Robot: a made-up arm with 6 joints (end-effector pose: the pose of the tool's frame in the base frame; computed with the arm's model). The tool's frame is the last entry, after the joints. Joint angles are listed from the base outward.
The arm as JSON. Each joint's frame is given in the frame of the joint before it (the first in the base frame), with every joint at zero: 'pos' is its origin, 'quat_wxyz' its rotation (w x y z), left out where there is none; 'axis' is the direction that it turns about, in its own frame. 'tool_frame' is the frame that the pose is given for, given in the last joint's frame.
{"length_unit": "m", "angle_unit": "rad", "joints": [
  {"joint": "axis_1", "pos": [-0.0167, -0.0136, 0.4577], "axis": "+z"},
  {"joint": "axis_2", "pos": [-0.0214, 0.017, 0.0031], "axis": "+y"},
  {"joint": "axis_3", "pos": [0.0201, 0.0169, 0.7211], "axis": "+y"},
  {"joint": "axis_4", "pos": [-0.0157, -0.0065, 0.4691], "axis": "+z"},
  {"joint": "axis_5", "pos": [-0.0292, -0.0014, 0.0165], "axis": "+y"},
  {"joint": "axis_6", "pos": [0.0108, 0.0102, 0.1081], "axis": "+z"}
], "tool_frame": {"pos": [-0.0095, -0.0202, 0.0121], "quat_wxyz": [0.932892, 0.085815, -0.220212, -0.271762]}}
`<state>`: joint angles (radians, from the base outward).
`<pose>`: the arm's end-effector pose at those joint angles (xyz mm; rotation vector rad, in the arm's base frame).
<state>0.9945 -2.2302 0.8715 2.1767 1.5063 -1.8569</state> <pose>-695.5 -896.2 55.4 0.2926 -2.6256 -0.2613</pose>
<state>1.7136 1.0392 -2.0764 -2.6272 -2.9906 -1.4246</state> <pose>-92.5 286.8 1015.3 -0.7862 1.8607 1.2491</pose>
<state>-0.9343 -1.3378 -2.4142 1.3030 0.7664 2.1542</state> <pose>-168.3 369.3 200.5 -2.3654 0.2974 -0.5099</pose>
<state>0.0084 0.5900 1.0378 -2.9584 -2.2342 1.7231</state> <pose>808.4 44.5 898.0 -2.1670 1.6097 1.2243</pose>
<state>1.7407 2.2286 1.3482 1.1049 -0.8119 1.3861</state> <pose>-14.1 330.4 -553.6 0.1702 2.0702 -0.1786</pose>
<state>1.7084 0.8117 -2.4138 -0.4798 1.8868 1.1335</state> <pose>-13.5 77.5 978.2 0.8629 0.7519 2.0565</pose>
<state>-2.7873 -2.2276 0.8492 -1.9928 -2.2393 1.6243</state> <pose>998.6 193.8 162.2 1.2953 -1.3654 0.9436</pose>
